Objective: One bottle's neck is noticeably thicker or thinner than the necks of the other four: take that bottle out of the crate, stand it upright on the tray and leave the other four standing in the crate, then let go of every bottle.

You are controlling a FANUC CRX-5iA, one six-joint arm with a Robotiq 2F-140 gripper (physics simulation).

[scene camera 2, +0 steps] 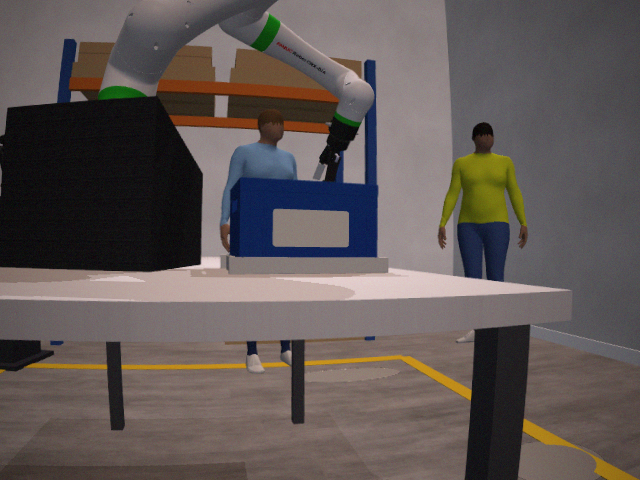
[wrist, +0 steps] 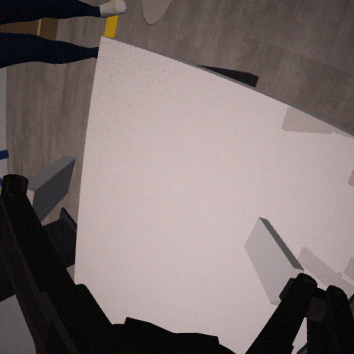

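Pixels of known places: gripper, between the fingertips: (wrist: 164,205); arm's base, origin of its link: (scene camera 2: 118,135).
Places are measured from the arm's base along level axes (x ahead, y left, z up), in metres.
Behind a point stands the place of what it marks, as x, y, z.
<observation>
The blue crate (scene camera 2: 305,195) {0.424, -0.107, -0.148} with a pale label stands on the table in the scene view; its walls hide what is inside, and no bottle shows in either view. A low light-grey slab (scene camera 2: 310,265) {0.435, -0.117, -0.279}, which looks like the tray, shows at the crate's foot; whether it lies under or in front of the crate I cannot tell. My gripper (scene camera 2: 325,173) (wrist: 164,205) {0.475, 0.594, -0.039} is open, its two fingertips wide apart with no bottle between them. In the scene view it shows just above the crate's top edge, tilted; its distance in depth is unclear. In the wrist view it faces the table top.
The white table (scene camera 2: 439,289) {0.583, -0.413, -0.294} (wrist: 175,165) {0.332, 0.725, -0.294} ends at a corner in the wrist view, with floor beyond. A large black block (scene camera 2: 82,186) {-0.008, -0.135, -0.134} stands left of the crate, below the arm. Two people (scene camera 2: 263,162) (scene camera 2: 483,188) and a shelf rack (scene camera 2: 370,124) are behind the table.
</observation>
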